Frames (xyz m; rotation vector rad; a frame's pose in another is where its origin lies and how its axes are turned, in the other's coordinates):
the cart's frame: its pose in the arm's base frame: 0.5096 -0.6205 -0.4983 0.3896 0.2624 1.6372
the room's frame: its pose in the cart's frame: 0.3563 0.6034 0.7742 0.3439 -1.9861 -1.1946
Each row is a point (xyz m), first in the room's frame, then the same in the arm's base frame.
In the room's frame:
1: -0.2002 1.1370 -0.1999
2: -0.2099 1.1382 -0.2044
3: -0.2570 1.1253 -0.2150
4: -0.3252 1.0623 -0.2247
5: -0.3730 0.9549 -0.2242
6: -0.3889 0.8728 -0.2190
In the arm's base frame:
1: 0.0431 -0.0402 1.5859
2: 0.0383 -0.0306 1.5859
3: 0.0107 0.0065 1.5668
4: -0.0261 0.0535 1.4951
5: -0.0468 0.0778 1.3820
6: -0.0499 0.0797 1.2982

